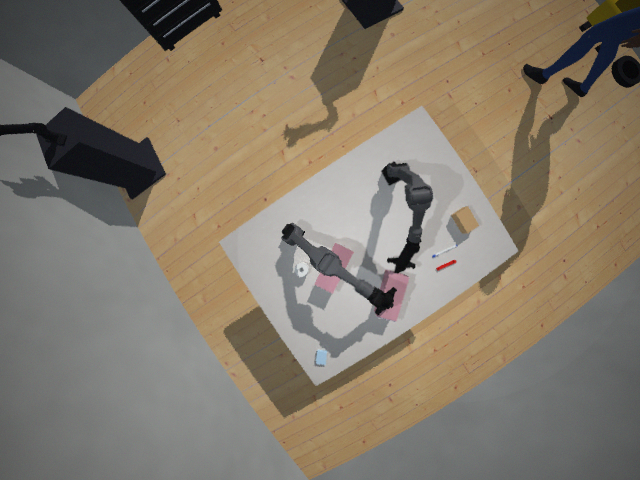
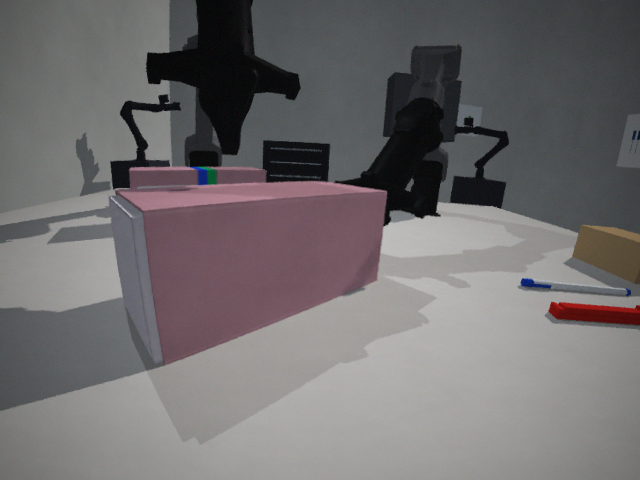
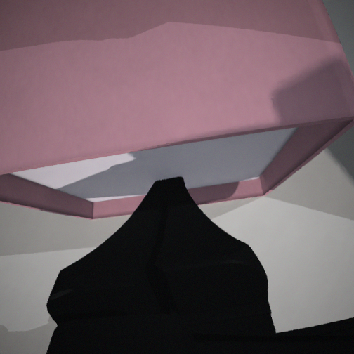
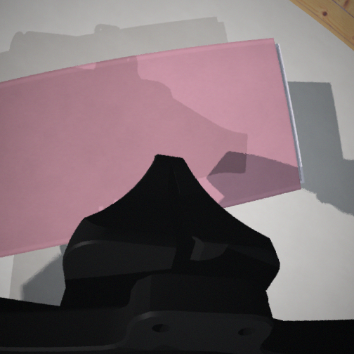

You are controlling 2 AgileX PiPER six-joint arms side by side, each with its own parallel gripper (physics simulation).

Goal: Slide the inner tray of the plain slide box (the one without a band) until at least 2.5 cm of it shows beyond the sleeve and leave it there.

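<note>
The plain pink slide box (image 1: 397, 284) (image 2: 258, 258) (image 3: 175, 85) (image 4: 75, 125) lies on the table. Its pale inner tray (image 2: 129, 258) (image 4: 290, 112) shows as a thin strip beyond the sleeve at the end away from my left gripper. At the near end, the tray (image 3: 200, 160) sits recessed inside the sleeve. My left gripper (image 1: 399, 268) (image 3: 172, 195) is shut and empty, its tip at that recessed end; contact cannot be told. My right gripper (image 1: 379, 312) (image 2: 230, 153) (image 4: 166, 173) is shut and empty, above the box, pointing down.
The banded pink box (image 1: 341, 255) (image 2: 160, 178) lies partly under the right arm. A white ring (image 1: 301, 269), a light blue block (image 1: 320, 357), a tan block (image 1: 465, 219) (image 2: 607, 248), a blue-white pen (image 1: 444, 251) (image 2: 578, 287) and a red marker (image 1: 446, 265) (image 2: 594, 313) are also on the table.
</note>
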